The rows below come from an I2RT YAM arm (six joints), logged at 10 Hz.
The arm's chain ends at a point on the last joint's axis. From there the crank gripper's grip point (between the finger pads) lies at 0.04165 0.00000 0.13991 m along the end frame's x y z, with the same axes.
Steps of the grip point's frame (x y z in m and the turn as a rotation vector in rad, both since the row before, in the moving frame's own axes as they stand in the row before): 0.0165, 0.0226, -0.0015, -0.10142, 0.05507, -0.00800; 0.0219, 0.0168, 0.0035, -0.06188, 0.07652, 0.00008; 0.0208, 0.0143, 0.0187, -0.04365, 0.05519, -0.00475; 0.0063, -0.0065, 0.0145, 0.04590, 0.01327, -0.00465; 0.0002, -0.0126, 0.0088, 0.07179, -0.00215, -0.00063; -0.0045, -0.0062, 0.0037, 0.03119, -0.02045, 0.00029; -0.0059, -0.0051, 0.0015, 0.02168, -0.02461, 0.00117; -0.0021, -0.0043, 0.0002, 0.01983, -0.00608, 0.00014
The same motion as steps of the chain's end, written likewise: 0.0088, 0.0089, 0.0017, -0.10142, 0.05507, -0.00800; 0.0113, 0.0083, 0.0074, -0.06188, 0.07652, 0.00008; 0.0131, 0.0085, 0.0213, -0.04365, 0.05519, -0.00475; 0.0045, 0.0001, 0.0152, 0.04590, 0.01327, -0.00465; 0.0005, -0.0025, 0.0091, 0.07179, -0.00215, -0.00063; -0.0016, -0.0018, 0.0029, 0.03119, -0.02045, 0.00029; -0.0024, -0.0021, 0.0005, 0.02168, -0.02461, 0.00117; -0.0012, -0.0015, 0.0000, 0.01983, -0.00608, 0.00014
